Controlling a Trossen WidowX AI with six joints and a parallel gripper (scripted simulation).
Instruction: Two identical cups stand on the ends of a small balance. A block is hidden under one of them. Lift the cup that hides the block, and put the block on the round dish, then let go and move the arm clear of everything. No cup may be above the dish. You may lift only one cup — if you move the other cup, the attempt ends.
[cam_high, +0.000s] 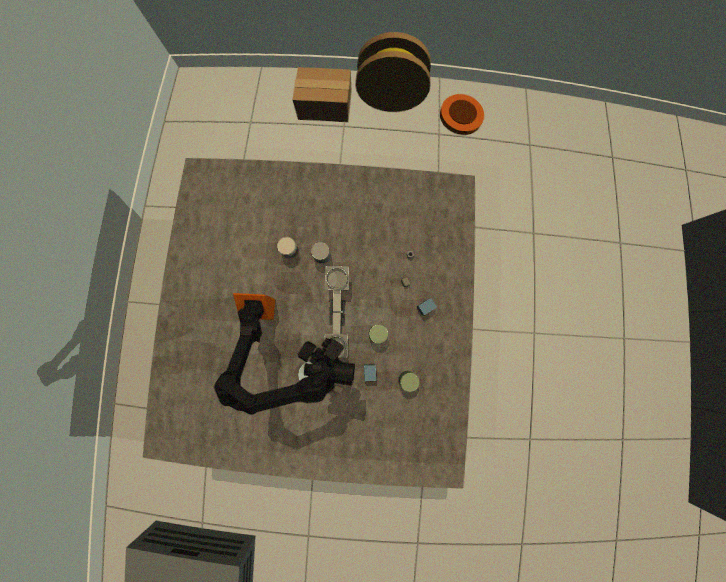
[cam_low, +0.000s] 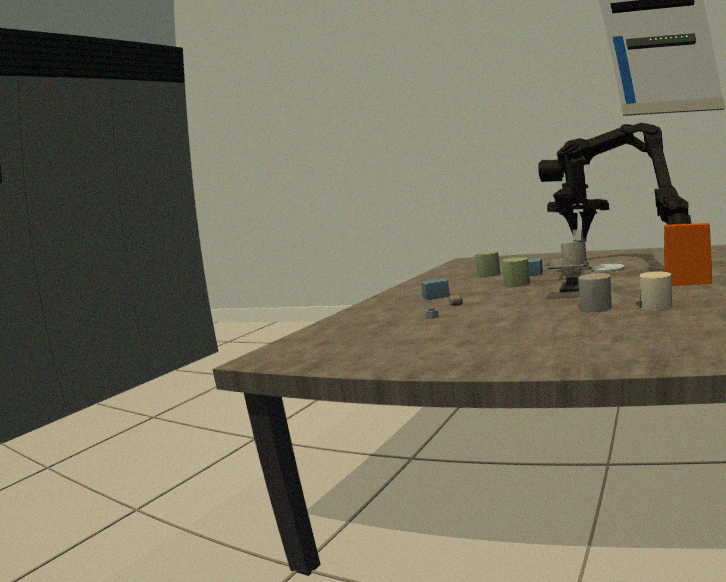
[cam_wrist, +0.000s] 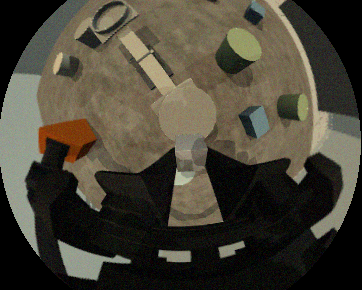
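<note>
Now: the round dish 80 mm behind my gripper tip, 70 mm to the right of it and 100 mm below it. The rest, counted from my gripper tip: cream cylinder (210 mm behind, 410 mm to the left, 60 mm below).
</note>
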